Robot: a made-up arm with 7 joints.
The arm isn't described. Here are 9 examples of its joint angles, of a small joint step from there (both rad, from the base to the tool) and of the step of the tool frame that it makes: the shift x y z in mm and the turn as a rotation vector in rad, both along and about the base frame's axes.
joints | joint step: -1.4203 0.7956 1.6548 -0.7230 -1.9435 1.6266 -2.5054 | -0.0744 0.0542 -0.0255 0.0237 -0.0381 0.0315 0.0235
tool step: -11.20 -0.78 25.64 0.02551 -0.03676 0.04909
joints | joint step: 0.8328 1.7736 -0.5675 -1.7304 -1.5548 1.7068 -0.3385 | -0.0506 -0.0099 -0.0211 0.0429 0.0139 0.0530 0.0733
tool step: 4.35 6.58 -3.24 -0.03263 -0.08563 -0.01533
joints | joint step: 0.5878 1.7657 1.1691 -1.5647 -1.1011 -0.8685 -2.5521 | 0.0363 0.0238 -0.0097 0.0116 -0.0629 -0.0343 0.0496
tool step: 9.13 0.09 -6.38 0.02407 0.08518 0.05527
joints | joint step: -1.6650 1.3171 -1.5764 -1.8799 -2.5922 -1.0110 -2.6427 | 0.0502 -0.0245 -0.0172 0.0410 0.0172 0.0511 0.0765
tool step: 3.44 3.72 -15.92 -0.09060 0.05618 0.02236
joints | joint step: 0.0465 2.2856 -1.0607 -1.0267 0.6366 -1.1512 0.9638 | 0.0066 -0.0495 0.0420 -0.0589 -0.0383 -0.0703 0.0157
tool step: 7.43 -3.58 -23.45 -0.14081 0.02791 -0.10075
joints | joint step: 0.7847 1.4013 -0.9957 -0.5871 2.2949 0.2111 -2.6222 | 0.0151 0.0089 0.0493 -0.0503 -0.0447 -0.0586 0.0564
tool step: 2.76 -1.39 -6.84 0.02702 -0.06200 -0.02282
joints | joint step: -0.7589 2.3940 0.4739 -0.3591 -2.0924 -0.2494 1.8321 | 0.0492 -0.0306 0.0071 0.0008 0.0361 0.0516 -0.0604
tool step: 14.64 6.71 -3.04 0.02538 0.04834 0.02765
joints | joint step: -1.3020 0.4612 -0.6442 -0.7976 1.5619 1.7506 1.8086 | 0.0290 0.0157 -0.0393 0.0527 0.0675 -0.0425 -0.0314
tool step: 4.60 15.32 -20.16 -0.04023 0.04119 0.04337
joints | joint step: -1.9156 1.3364 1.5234 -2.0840 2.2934 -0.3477 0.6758 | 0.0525 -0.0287 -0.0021 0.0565 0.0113 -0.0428 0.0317
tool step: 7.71 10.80 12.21 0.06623 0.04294 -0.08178
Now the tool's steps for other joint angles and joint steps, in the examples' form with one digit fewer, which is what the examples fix.
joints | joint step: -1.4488 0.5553 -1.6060 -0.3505 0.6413 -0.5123 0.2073 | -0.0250 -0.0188 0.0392 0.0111 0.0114 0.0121 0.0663
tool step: 1.0 -11.1 11.3 -0.1034 0.0114 -0.0015
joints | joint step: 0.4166 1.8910 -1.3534 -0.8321 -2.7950 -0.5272 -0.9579 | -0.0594 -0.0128 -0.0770 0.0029 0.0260 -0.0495 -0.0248
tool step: -4.1 0.7 -3.5 0.0354 0.0296 0.0273
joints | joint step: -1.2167 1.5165 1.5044 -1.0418 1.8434 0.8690 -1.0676 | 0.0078 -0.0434 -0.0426 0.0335 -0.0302 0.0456 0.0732
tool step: 19.7 2.7 -2.9 0.0208 0.1132 -0.1079
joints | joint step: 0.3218 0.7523 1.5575 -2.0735 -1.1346 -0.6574 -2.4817 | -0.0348 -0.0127 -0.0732 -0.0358 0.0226 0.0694 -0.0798
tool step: 12.9 -7.0 -6.9 0.0377 -0.0472 -0.0126
